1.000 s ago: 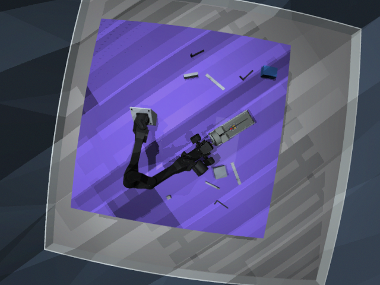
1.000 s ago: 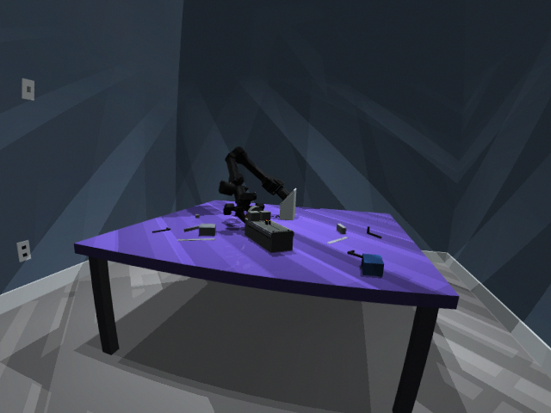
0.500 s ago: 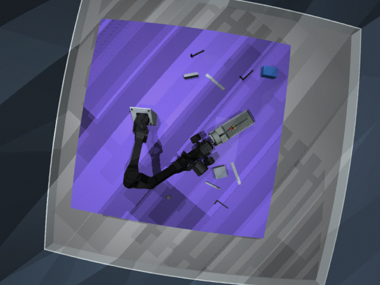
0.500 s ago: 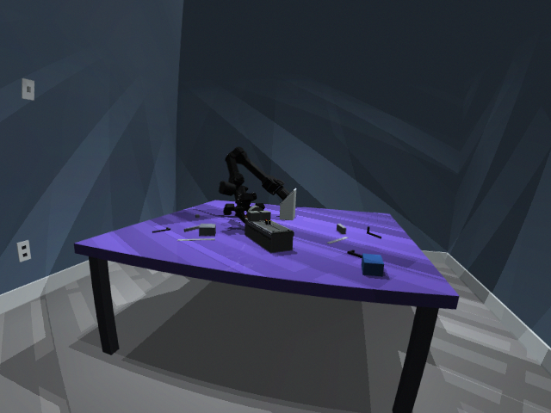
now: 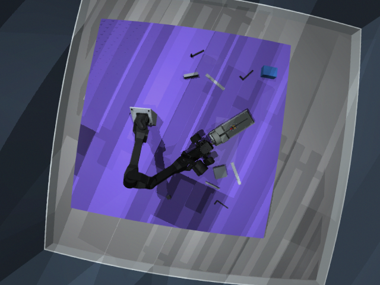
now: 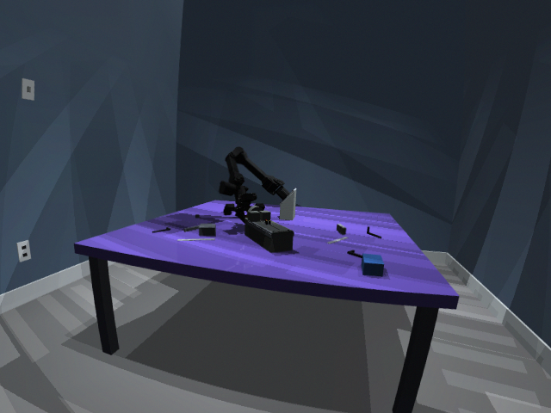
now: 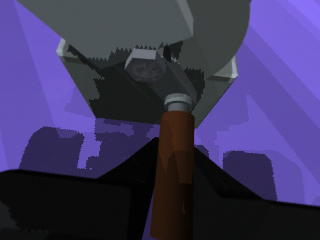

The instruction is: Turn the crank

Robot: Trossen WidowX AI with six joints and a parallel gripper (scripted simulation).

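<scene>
My gripper tip is 3 cm below the brown crank handle, 2 cm past it and 1 cm to the left of it. From my gripper tip the other things lie so: dark L-shaped key: 37 cm to the right, 9 cm ahead, 3 cm below; red pointer: 11 cm ahead, 10 cm to the left, 4 cm above; grey block: 16 cm to the right, 8 cm ahead, 2 cm below.
</scene>
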